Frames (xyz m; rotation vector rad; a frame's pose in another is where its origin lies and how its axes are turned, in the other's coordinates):
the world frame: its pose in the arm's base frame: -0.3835 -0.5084 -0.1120 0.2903 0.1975 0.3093
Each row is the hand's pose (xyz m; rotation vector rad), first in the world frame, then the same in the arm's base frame.
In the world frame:
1: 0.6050 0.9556 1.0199 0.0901 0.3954 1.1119
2: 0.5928 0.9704 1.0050 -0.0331 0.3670 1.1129
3: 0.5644 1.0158 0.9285 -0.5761 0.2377 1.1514
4: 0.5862 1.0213 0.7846 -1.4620 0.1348 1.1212
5: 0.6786 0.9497 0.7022 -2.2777 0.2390 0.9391
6: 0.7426 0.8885 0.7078 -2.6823 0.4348 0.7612
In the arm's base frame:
1: 0.1626 0.3054 1.0537 0.4081 0.4309 1.4678
2: 0.1437 0.3186 1.0461 0.2867 0.3810 1.4725
3: 0.0870 0.3698 0.9924 -0.2457 0.1484 1.5147
4: 0.0722 0.4179 0.8558 -1.1349 -0.1178 1.4703
5: 0.1585 0.4034 0.7427 -1.9867 -0.1636 1.2698
6: 0.2361 0.3671 0.7196 -2.4356 -0.0510 1.0903

